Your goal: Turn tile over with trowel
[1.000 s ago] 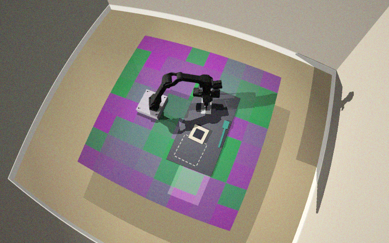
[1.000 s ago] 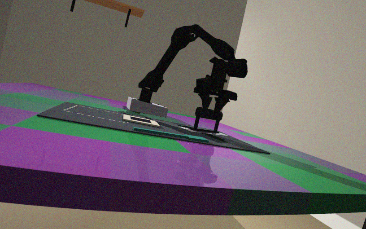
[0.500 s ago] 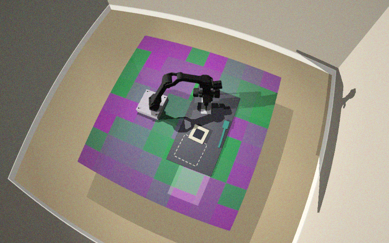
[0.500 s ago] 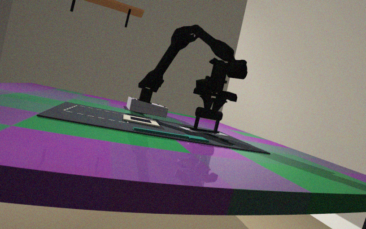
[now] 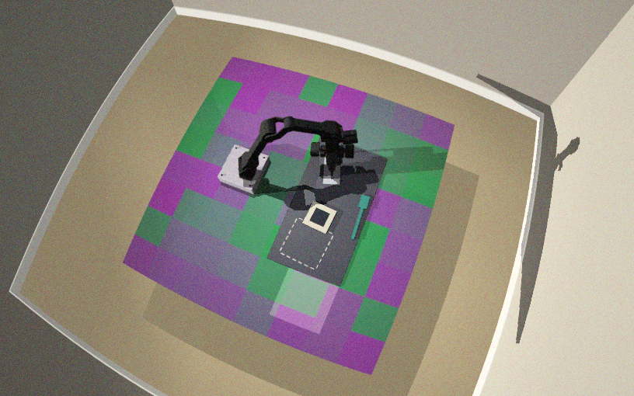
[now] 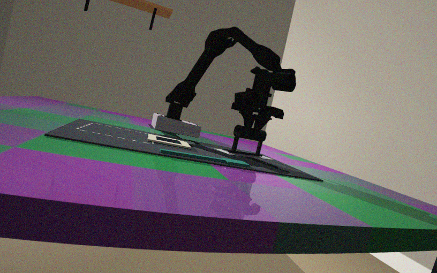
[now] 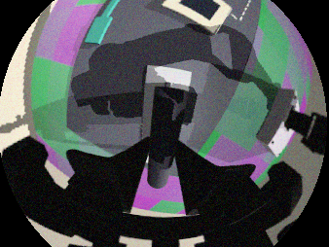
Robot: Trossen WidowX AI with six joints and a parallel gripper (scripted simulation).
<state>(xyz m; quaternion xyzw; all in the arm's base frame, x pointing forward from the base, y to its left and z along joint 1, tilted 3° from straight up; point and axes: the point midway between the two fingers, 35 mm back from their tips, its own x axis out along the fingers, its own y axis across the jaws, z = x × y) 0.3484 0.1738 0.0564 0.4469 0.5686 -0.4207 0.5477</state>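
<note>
My gripper tip is now 20 cm to the left of the grey mat, 8 cm above it and 5 cm short of it. From my gripper tip the other things lie so: teal trowel-shaped tool (19 cm to the right, 19 cm ahead, 6 cm below); small trowel (3 cm below, 2 cm to the right, 1 cm ahead); tile (26 cm to the right, 6 cm below, 2 cm ahead).
</note>
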